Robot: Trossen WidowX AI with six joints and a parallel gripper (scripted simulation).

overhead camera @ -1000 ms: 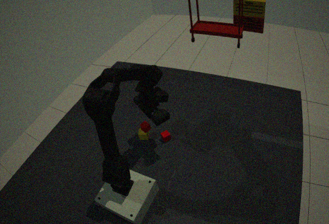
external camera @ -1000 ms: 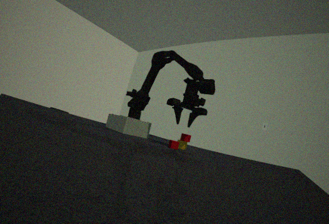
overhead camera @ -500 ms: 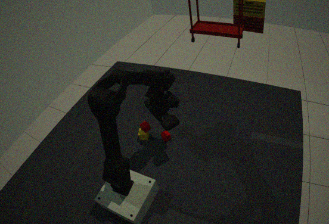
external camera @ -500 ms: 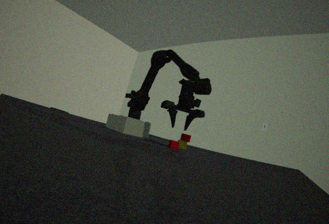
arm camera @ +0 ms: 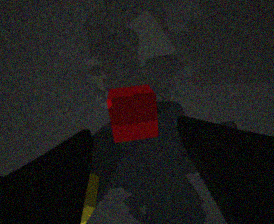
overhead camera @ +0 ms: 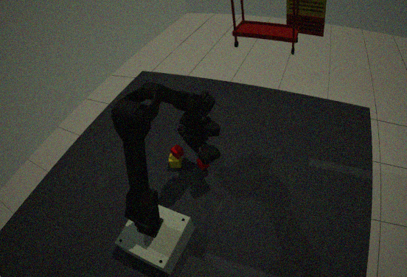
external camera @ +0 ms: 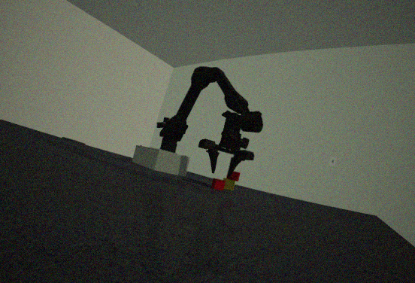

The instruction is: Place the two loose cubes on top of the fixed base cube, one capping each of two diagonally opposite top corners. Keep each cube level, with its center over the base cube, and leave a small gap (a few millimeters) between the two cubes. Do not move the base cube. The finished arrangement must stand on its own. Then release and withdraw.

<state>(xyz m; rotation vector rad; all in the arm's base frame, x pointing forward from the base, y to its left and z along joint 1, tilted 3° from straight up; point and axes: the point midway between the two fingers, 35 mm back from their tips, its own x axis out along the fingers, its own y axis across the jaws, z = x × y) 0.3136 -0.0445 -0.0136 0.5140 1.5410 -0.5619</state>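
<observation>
The red cube lies 3 cm below my gripper tip. The rest, counted from my gripper tip: yellow base cube (10 cm to the left, 3 cm below, 2 cm behind).
</observation>
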